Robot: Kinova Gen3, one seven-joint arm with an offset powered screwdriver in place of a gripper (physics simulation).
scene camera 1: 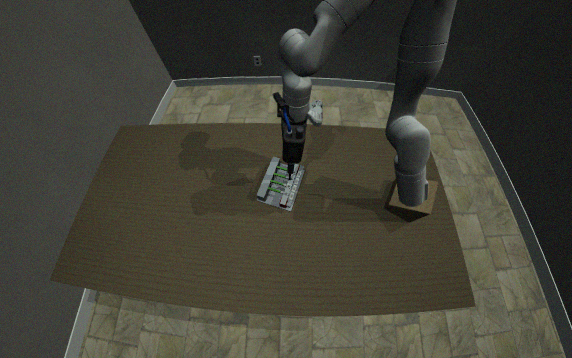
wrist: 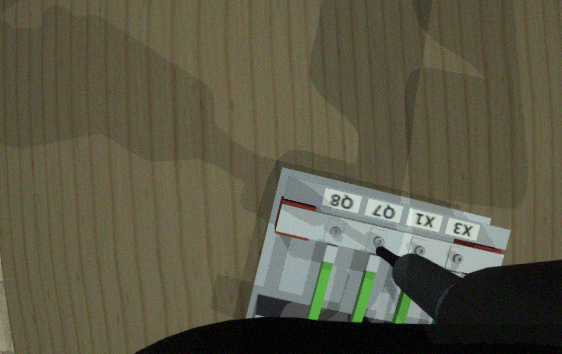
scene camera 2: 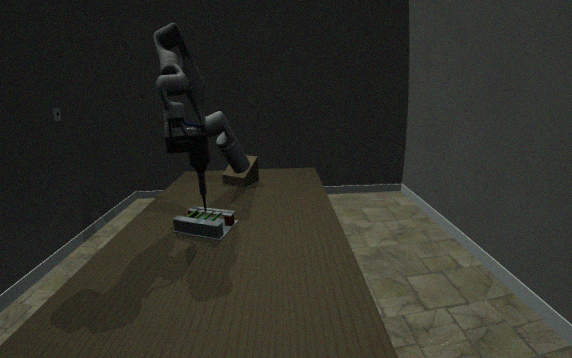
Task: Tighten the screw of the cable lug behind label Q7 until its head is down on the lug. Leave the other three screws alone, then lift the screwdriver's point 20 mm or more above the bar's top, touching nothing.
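Frame: origin at the arm's base, x ahead, y left, z up, level; metres.
Where they show: hand at its tool point: (scene camera 1: 289,179) (wrist: 379,250) (scene camera 2: 205,211); arm's base at its link origin: (scene camera 1: 411,196) (scene camera 2: 241,166).
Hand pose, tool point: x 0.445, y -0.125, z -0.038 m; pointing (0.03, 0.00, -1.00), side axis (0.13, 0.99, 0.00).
Note:
Each offset is from my tool point to the centre of the thing. "spot": to the spot under its first point. Level surfaces: height alone.
In the wrist view, label Q7 {0.027 m back, 0.008 m left, 0.003 m down} (wrist: 383,210) stands upside down by the pale bar {spot: 0.031 m back, 0.053 m right, 0.003 m down} (wrist: 300,220). The Q7 lug's screw {0.007 m back, 0.001 m right, 0.002 m down} (wrist: 378,241) shows its round head and socket; its exact height over the lug cannot be told. My screwdriver (scene camera 1: 290,178) (scene camera 2: 205,210) (wrist: 379,249) has its dark point at the lower edge of that head in the wrist view, not covering its centre. The gap under the point is too small to judge. The tool has no fingers. The Q8 screw {0.020 m back, 0.030 m right, 0.003 m down} (wrist: 335,231), X1 screw {0.006 m ahead, 0.029 m left, 0.002 m down} (wrist: 419,250) and X3 screw {0.018 m ahead, 0.058 m left, 0.003 m down} (wrist: 457,259) also show.
Green cables {spot: 0.020 m ahead, 0.047 m right, 0.004 m up} (wrist: 320,290) run from the lugs towards a long grey block {spot: 0.081 m ahead, 0.001 m right, 0.003 m up} (scene camera 1: 268,180) (scene camera 2: 197,227) on the same base. Red supports (wrist: 299,204) (scene camera 2: 229,219) hold the bar's ends. The arm stands on a wooden block (scene camera 1: 425,206) (scene camera 2: 240,179) on the wooden table {0.045 m down} (scene camera 1: 200,260) (scene camera 2: 300,280).

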